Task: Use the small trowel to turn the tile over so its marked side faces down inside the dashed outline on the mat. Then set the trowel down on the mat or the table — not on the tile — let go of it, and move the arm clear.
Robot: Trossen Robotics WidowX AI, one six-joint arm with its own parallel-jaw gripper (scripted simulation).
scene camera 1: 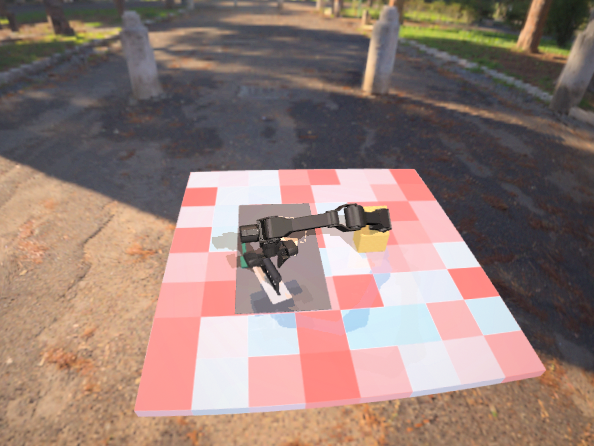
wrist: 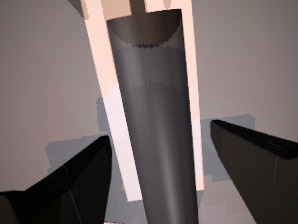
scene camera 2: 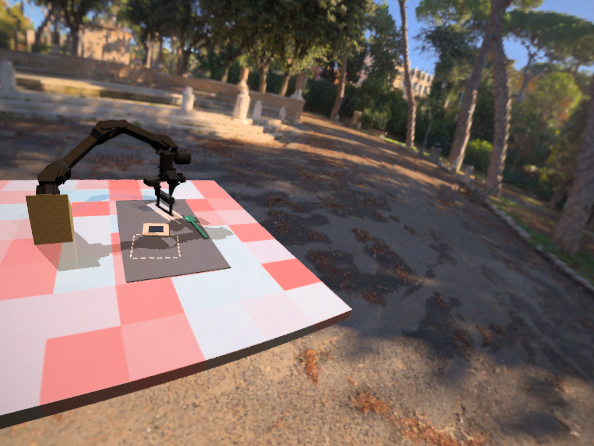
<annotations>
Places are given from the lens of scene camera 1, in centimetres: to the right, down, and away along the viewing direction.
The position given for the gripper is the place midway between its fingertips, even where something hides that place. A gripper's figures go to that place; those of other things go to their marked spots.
gripper [scene camera 1: 271, 269]: -9, 17, 127
grey mat [scene camera 1: 303, 275]: 2, 20, 135
</annotations>
